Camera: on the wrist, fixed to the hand. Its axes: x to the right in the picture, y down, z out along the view.
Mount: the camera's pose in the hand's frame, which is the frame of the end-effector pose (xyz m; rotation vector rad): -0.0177 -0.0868 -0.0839 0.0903 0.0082 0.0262
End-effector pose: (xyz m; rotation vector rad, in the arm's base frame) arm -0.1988 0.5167 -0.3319 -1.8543 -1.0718 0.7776
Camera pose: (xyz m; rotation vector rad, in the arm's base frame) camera -0.1705 0.4960 -0.2150 -1.7969 -0.9930 0.8198
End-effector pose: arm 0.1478 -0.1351 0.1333 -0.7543 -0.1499 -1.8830
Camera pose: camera 0.0407 -0.1192 0.0770 -0.6839 -0.2174 -1.8417
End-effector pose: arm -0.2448 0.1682 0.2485 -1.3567 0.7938 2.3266
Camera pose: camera -0.1319 0.1851 0.2054 -1.3261 0.9129 2.2769
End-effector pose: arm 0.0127 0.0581 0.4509 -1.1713 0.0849 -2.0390
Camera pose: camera -0.0968 0.1054 0.4253 -1.1005 0.0120 -2.0038
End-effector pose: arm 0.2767 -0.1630 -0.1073 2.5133 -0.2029 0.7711
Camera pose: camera 0.2455 -0.0458 -0.0936 2.5966 -0.2028 0.8179
